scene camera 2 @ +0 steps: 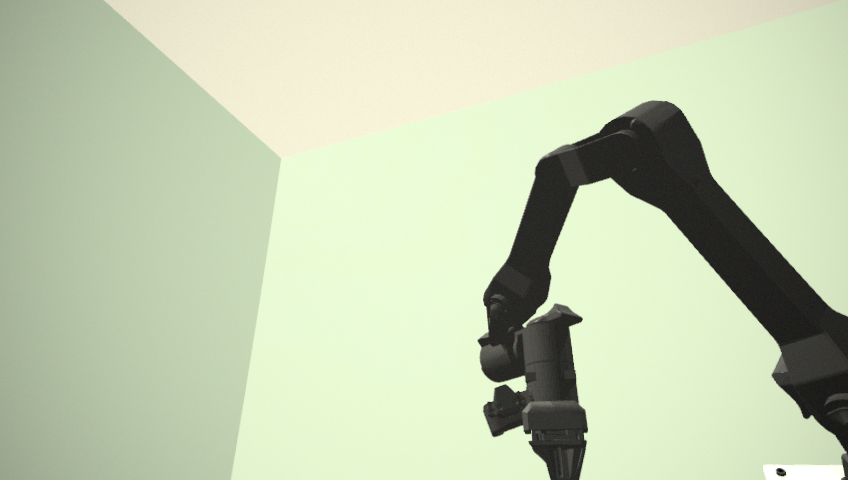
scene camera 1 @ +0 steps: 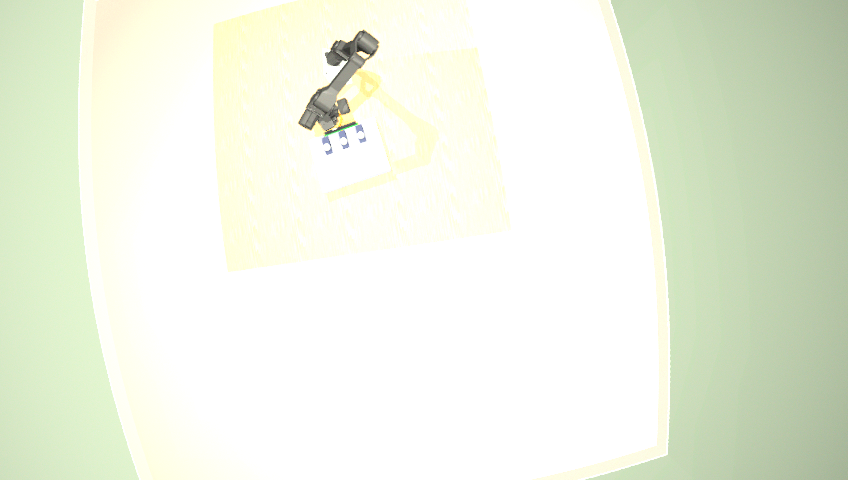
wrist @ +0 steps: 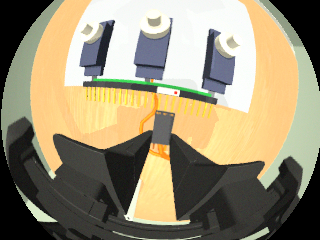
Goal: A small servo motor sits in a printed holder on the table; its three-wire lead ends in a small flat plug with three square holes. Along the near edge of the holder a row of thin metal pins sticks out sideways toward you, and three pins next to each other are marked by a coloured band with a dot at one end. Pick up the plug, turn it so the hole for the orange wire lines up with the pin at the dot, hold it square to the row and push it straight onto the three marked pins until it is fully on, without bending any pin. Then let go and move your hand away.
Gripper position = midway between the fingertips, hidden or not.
In view: the gripper [wrist: 161,135] and a printed holder [scene camera 1: 344,167].
